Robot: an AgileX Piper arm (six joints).
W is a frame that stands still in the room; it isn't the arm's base.
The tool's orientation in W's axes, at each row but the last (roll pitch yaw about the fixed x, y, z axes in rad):
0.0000, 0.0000, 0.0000
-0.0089, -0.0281, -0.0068
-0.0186, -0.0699, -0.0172
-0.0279, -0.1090, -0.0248
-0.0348, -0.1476, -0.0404
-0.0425, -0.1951, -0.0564
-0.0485, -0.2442, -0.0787
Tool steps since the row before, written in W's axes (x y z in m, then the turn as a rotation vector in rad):
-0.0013, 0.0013, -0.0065, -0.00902, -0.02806, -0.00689
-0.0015, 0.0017, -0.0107, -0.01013, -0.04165, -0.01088
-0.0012, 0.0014, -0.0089, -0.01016, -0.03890, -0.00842
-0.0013, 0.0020, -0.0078, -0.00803, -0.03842, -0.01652
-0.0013, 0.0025, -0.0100, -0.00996, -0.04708, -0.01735
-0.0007, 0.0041, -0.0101, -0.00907, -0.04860, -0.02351
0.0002, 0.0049, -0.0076, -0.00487, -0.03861, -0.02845
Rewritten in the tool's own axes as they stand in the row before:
-0.0013, 0.0013, -0.0065, -0.00902, -0.02806, -0.00689
-0.0018, 0.0018, -0.0106, -0.01015, -0.04162, -0.01097
-0.0018, 0.0015, -0.0088, -0.01005, -0.03892, -0.00846
-0.0022, 0.0022, -0.0075, -0.00883, -0.03816, -0.01672
-0.0029, 0.0028, -0.0096, -0.01051, -0.04686, -0.01762
-0.0029, 0.0045, -0.0095, -0.01075, -0.04806, -0.02390
-0.0020, 0.0053, -0.0071, -0.00864, -0.03751, -0.02902

